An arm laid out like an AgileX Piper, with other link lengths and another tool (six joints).
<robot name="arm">
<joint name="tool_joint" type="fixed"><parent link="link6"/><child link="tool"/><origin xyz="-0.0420 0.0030 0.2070" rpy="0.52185 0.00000 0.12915"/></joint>
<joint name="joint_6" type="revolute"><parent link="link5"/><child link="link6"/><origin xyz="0.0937 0.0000 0.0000" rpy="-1.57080 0.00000 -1.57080"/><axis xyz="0 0 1"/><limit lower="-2.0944" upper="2.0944"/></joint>
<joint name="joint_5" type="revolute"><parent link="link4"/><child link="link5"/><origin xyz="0.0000 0.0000 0.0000" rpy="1.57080 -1.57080 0.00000"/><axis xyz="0 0 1"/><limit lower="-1.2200" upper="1.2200"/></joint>
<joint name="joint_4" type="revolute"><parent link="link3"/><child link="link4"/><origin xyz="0.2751 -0.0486 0.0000" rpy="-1.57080 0.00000 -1.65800"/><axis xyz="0 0 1"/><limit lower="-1.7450" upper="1.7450"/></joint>
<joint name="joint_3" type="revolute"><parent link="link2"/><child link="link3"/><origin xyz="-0.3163 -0.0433 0.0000" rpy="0.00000 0.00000 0.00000"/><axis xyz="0 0 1"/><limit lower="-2.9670" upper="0.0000"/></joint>
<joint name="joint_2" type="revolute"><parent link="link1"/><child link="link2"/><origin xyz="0.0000 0.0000 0.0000" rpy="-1.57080 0.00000 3.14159"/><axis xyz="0 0 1"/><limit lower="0.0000" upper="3.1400"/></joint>
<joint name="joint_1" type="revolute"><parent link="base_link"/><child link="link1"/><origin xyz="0.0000 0.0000 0.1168" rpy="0.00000 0.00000 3.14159"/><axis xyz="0 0 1"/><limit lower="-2.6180" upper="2.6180"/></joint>
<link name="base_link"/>
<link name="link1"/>
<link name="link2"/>
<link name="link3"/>
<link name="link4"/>
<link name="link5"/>
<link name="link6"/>
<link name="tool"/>
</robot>
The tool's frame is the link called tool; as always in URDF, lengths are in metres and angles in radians.
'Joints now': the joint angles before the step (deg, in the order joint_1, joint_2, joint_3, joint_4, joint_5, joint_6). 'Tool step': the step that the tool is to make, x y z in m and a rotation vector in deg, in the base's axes. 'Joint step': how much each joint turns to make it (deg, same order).
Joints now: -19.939, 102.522, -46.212, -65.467, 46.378, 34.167
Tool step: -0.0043, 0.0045, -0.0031, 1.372, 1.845, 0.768
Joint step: 0.005, 0.000, 0.007, 2.111, 0.053, -3.325
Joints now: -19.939, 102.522, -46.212, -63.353, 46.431, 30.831
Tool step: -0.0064, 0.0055, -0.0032, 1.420, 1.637, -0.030
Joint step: -0.001, 0.007, -0.003, 2.453, 0.424, -2.832
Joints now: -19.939, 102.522, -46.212, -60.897, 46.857, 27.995
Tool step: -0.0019, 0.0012, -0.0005, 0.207, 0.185, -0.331
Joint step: -0.001, -0.007, 0.012, 0.487, 0.208, -0.215
